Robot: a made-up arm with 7 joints.
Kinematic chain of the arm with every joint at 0, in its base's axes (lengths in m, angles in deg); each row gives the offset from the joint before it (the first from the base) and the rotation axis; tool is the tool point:
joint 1: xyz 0 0 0.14 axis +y
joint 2: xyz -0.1 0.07 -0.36 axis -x
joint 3: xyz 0.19 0 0 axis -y
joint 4: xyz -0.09 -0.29 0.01 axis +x
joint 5: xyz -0.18 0 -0.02 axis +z
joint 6: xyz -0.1 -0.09 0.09 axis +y
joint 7: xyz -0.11 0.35 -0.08 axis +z
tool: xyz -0.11 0 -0.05
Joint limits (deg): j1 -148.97..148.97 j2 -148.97..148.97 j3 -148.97..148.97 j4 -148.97..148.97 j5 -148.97..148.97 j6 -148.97..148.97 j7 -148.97..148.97
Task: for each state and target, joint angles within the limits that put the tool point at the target. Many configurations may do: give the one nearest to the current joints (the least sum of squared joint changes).
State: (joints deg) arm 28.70 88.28 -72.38 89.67 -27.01 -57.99 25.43
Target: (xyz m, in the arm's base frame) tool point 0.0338 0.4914 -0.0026
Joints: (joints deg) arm 28.58 77.88 -54.84 97.90 -13.84 -43.81 26.43
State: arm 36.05 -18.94 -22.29 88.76 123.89 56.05 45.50
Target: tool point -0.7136 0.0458 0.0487
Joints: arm 57.82 -36.61 -24.61 118.06 119.85 39.93 44.67
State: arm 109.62 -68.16 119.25 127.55 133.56 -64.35 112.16
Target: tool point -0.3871 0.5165 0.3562
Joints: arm 132.67 -107.31 89.09 134.66 119.58 -67.04 112.96
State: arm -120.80 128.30 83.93 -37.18 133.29 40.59 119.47
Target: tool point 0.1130 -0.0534 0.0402
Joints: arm -141.23 102.77 101.79 -70.96 147.38 53.57 111.72
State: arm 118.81 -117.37 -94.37 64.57 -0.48 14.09 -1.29
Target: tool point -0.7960 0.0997 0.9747
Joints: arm 148.97 -148.97 -78.74 94.95 -5.54 38.73 4.62
